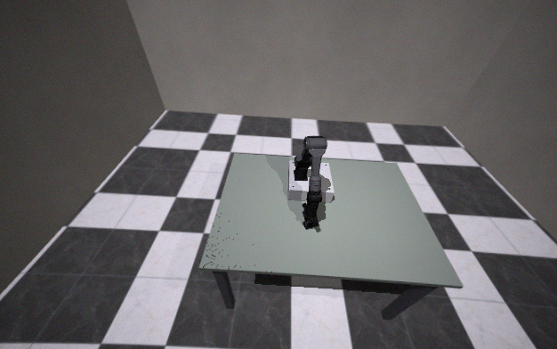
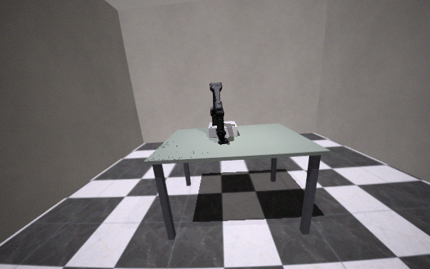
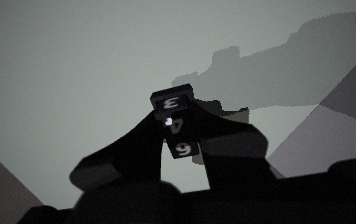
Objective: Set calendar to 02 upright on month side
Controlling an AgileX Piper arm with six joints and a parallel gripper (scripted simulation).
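The dark digit cube is 10 mm behind my hand and 30 mm to the left of it.
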